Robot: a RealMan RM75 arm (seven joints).
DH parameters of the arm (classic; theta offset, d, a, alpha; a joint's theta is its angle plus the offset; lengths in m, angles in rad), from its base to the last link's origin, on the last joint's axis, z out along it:
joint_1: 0 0.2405 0 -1.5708
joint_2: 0 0 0 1.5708
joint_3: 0 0.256 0 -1.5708
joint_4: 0 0 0 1.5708
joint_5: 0 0.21 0 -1.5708
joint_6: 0 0 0 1.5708
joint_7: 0 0.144 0 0
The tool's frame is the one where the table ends.
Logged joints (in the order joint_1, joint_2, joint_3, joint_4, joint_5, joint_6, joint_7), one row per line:
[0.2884, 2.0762, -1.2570, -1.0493, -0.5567, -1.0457, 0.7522]
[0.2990, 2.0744, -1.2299, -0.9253, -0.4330, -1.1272, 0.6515]
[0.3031, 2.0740, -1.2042, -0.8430, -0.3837, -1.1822, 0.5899]
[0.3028, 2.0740, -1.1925, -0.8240, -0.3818, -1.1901, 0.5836]
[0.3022, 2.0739, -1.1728, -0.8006, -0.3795, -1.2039, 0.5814]
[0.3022, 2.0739, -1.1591, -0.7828, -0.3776, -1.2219, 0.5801]
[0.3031, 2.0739, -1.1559, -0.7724, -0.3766, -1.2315, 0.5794]
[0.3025, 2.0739, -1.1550, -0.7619, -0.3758, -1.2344, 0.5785]
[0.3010, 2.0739, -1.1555, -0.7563, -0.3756, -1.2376, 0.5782]
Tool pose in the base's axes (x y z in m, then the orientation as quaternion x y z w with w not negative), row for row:
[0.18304, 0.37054, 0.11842, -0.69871, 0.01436, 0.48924, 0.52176]
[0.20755, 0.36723, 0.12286, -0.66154, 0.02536, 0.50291, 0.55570]
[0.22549, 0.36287, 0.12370, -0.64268, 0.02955, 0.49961, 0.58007]
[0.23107, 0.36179, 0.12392, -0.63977, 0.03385, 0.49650, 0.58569]
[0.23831, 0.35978, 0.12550, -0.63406, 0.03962, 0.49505, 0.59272]
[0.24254, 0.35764, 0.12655, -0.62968, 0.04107, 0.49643, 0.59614]
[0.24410, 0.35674, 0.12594, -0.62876, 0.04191, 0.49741, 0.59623]
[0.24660, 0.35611, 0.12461, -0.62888, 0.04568, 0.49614, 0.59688]
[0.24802, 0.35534, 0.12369, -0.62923, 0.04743, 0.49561, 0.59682]
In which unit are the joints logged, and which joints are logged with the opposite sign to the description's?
The joints are logged in radians. Opposite sign: none.
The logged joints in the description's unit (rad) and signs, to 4 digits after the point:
[0.2884, 2.0762, -1.2570, -1.0493, -0.5567, -1.0457, 0.7522]
[0.2990, 2.0744, -1.2299, -0.9253, -0.4330, -1.1272, 0.6515]
[0.3031, 2.0740, -1.2042, -0.8430, -0.3837, -1.1822, 0.5899]
[0.3028, 2.0740, -1.1925, -0.8240, -0.3818, -1.1901, 0.5836]
[0.3022, 2.0739, -1.1728, -0.8006, -0.3795, -1.2039, 0.5814]
[0.3022, 2.0739, -1.1591, -0.7828, -0.3776, -1.2219, 0.5801]
[0.3031, 2.0739, -1.1559, -0.7724, -0.3766, -1.2315, 0.5794]
[0.3025, 2.0739, -1.1550, -0.7619, -0.3758, -1.2344, 0.5785]
[0.3010, 2.0739, -1.1555, -0.7563, -0.3756, -1.2376, 0.5782]

